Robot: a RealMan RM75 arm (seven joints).
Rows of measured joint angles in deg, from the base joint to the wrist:
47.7, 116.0, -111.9, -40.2, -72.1, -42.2, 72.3
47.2, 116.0, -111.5, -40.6, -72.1, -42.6, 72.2
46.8, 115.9, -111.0, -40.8, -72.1, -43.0, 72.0
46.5, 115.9, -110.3, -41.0, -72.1, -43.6, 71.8
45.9, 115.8, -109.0, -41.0, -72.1, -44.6, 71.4
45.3, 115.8, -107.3, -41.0, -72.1, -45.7, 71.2
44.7, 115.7, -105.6, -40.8, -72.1, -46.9, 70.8
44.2, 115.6, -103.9, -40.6, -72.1, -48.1, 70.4
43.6, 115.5, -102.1, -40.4, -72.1, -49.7, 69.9
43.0, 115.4, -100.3, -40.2, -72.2, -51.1, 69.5
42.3, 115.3, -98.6, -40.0, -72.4, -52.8, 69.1
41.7, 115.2, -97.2, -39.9, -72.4, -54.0, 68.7
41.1, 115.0, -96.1, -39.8, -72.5, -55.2, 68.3
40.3, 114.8, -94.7, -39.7, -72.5, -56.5, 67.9
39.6, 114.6, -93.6, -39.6, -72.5, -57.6, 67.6
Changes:
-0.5, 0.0, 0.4, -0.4, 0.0, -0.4, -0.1
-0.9, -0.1, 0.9, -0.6, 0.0, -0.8, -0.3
-1.2, -0.1, 1.6, -0.8, 0.0, -1.4, -0.5
-1.8, -0.2, 2.9, -0.8, 0.0, -2.4, -0.9
-2.4, -0.2, 4.6, -0.8, 0.0, -3.5, -1.1
-3.0, -0.3, 6.3, -0.6, 0.0, -4.7, -1.5
-3.5, -0.4, 8.0, -0.4, 0.0, -5.9, -1.9
-4.1, -0.5, 9.8, -0.2, 0.0, -7.5, -2.4
-4.7, -0.6, 11.6, 0.0, -0.1, -8.9, -2.8
-5.4, -0.7, 13.3, 0.2, -0.3, -10.6, -3.2
-6.0, -0.8, 14.7, 0.3, -0.3, -11.8, -3.6
-6.6, -1.0, 15.8, 0.4, -0.4, -13.0, -4.0
-7.4, -1.2, 17.2, 0.5, -0.4, -14.3, -4.4
-8.1, -1.4, 18.3, 0.6, -0.4, -15.4, -4.7

